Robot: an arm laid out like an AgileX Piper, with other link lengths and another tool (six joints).
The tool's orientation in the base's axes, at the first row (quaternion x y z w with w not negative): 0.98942 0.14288 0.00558 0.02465
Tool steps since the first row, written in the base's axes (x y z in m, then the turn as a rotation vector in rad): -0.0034 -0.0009 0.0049 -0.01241 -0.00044 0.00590; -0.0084 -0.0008 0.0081 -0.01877 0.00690 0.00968; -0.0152 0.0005 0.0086 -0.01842 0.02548 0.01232; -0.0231 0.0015 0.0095 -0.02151 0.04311 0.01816; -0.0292 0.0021 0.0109 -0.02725 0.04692 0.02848; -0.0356 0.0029 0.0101 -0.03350 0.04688 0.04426
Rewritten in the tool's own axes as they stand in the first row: -0.0035 0.0001 -0.0049 -0.01200 -0.00279 -0.00610; -0.0083 -0.0012 -0.0082 -0.01601 -0.01142 -0.01033; -0.0144 -0.0043 -0.0089 -0.01041 -0.02899 -0.01384; -0.0217 -0.0075 -0.0100 -0.00836 -0.04646 -0.02056; -0.0274 -0.0097 -0.0115 -0.01274 -0.05121 -0.03115; -0.0333 -0.0123 -0.0109 -0.01869 -0.05214 -0.04702
